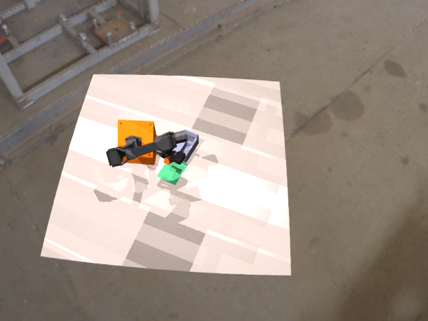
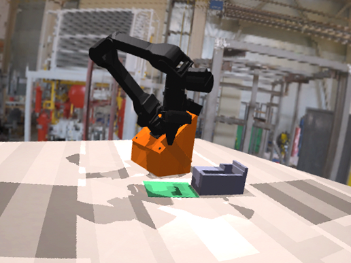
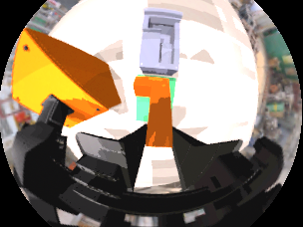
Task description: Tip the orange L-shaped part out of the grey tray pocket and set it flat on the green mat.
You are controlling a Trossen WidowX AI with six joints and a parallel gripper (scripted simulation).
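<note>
Right now my gripper tip is 20 mm to the right of the green mat and 160 mm above it. Also, from my gripper tip: orange L-shaped part: 40 mm to the left, 30 mm below.
</note>
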